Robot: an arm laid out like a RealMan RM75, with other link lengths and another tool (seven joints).
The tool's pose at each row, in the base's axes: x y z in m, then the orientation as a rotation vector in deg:
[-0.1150, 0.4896, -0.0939, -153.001, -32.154, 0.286]
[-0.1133, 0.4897, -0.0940, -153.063, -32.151, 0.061]
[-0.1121, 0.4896, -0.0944, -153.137, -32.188, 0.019]
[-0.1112, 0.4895, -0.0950, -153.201, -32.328, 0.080]
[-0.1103, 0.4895, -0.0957, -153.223, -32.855, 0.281]
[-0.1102, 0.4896, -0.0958, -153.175, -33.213, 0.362]
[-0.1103, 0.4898, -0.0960, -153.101, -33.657, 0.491]
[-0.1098, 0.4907, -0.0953, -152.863, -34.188, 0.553]
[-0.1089, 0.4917, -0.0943, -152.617, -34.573, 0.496]
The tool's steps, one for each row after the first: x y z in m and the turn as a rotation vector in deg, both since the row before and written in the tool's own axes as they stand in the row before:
[0.0016, 0.0006, 0.0000, -0.092, 0.145, -0.022]
[0.0010, 0.0007, 0.0002, -0.084, 0.009, -0.021]
[0.0007, 0.0007, 0.0004, -0.077, -0.078, -0.078]
[0.0008, 0.0006, 0.0006, -0.084, -0.238, -0.329]
[0.0001, 0.0000, 0.0001, -0.006, -0.113, -0.241]
[0.0000, -0.0001, 0.0003, 0.010, -0.157, -0.297]
[0.0009, -0.0008, -0.0003, 0.140, -0.098, -0.391]
[0.0013, -0.0008, -0.0006, 0.156, 0.012, -0.310]

